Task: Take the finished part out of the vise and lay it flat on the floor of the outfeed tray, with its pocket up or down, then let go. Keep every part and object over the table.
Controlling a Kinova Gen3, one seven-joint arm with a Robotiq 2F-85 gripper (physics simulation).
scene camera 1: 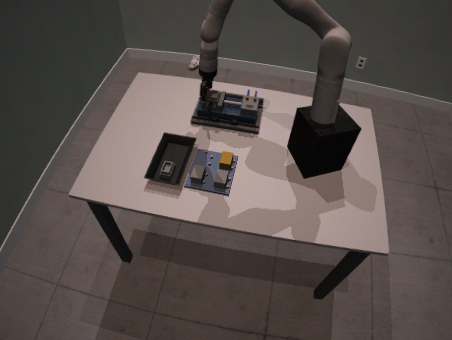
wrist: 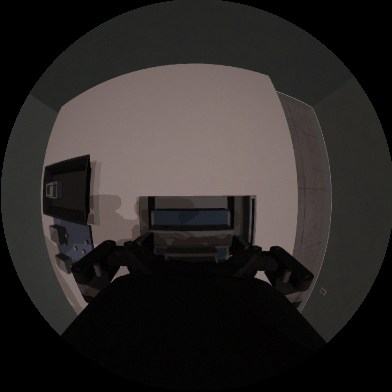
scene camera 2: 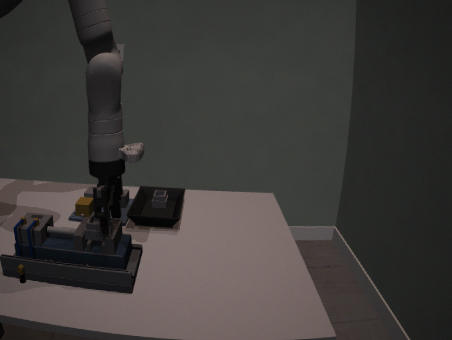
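Seen in the pictures: gripper, fingertip midpoint: (scene camera 1: 206,94) (wrist: 192,243) (scene camera 2: 111,226); arm's base, origin of the base link: (scene camera 1: 322,116).
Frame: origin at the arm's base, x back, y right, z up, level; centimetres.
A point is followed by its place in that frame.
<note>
The finished part (scene camera 1: 214,94) {x -44.2, y 16.9, z -12.9 cm} (scene camera 2: 96,229) {x -44.6, y 18.3, z -12.7 cm} (wrist: 191,254) {x -46.0, y 15.8, z -12.9 cm} is a small grey block. It sits between the jaws of the vise, which has a blue body (scene camera 1: 232,111) {x -35.1, y 12.4, z -17.0 cm} (scene camera 2: 75,251) {x -40.2, y 21.1, z -17.0 cm} (wrist: 190,218) {x -49.5, y 15.6, z -17.0 cm}; its pocket cannot be made out. My gripper (scene camera 1: 206,95) {x -47.5, y 15.9, z -12.7 cm} (scene camera 2: 110,224) {x -47.5, y 15.9, z -12.7 cm} (wrist: 192,243) {x -47.5, y 15.9, z -12.7 cm} is open and points down at the part, with its fingers spread to either side. The fingers partly hide the part, and whether they touch it cannot be told. The black outfeed tray (scene camera 1: 156,156) {x -59.6, y -17.4, z -19.5 cm} (scene camera 2: 152,220) {x -53.4, y -5.7, z -20.0 cm} (wrist: 89,190) {x -53.4, y -6.9, z -22.1 cm} holds another grey pocketed part (scene camera 1: 167,169) {x -53.4, y -22.4, z -19.7 cm} (scene camera 2: 159,199) {x -53.7, y -19.5, z -19.3 cm} (wrist: 52,190) {x -53.3, y -19.6, z -18.4 cm} near one end.
A blue board (scene camera 1: 202,156) {x -42.5, y -11.1, z -22.2 cm} (wrist: 75,242) {x -40.3, y -14.0, z -22.2 cm} beside the tray carries a yellow block (scene camera 1: 226,160) {x -32.3, y -13.7, z -18.6 cm} (scene camera 2: 84,206) {x -33.3, y -9.4, z -19.1 cm}, two grey blocks (scene camera 1: 198,174) {x -41.0, y -22.7, z -18.6 cm} (scene camera 1: 221,179) {x -32.3, y -22.9, z -18.6 cm} and small pegs. Blue hoses (scene camera 2: 18,240) {x -25.7, y 20.6, z -16.5 cm} rise at the vise's far end from my gripper. The black arm base (scene camera 1: 320,145) {x 0.4, y -11.3, z -3.5 cm} stands on the table.
</note>
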